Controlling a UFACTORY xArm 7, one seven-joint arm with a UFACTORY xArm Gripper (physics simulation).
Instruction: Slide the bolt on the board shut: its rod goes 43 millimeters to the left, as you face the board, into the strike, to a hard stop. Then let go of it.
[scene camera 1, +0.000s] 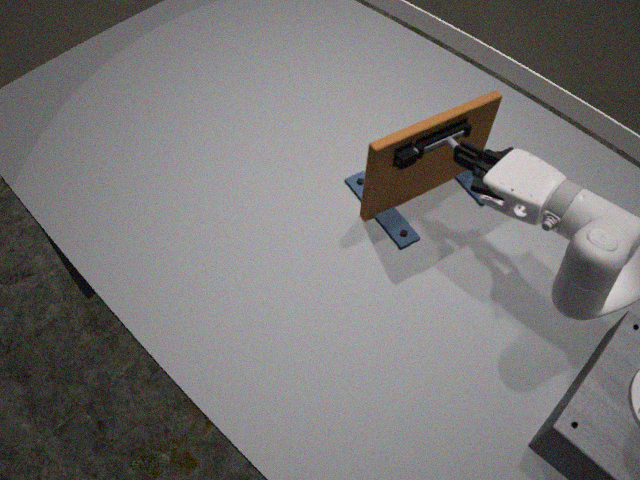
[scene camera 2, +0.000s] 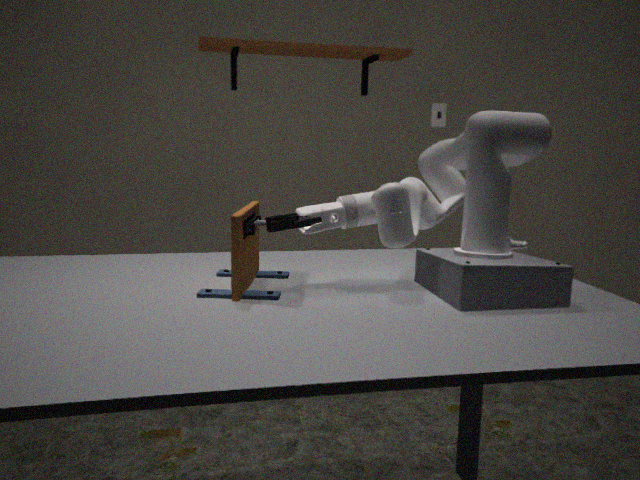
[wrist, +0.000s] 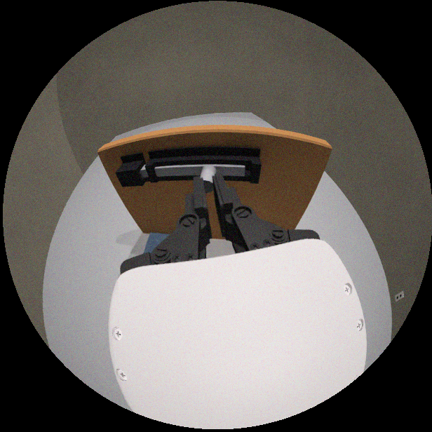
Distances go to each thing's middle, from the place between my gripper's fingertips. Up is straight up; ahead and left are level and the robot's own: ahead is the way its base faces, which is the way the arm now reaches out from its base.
Scene:
Now: the grey rod (wrist: 206, 171) 2 cm to the left of my hand and 2 cm ahead of it. Round my hand: orange board (scene camera 1: 382, 187) (5 cm below, 4 cm ahead, 1 cm to the left).

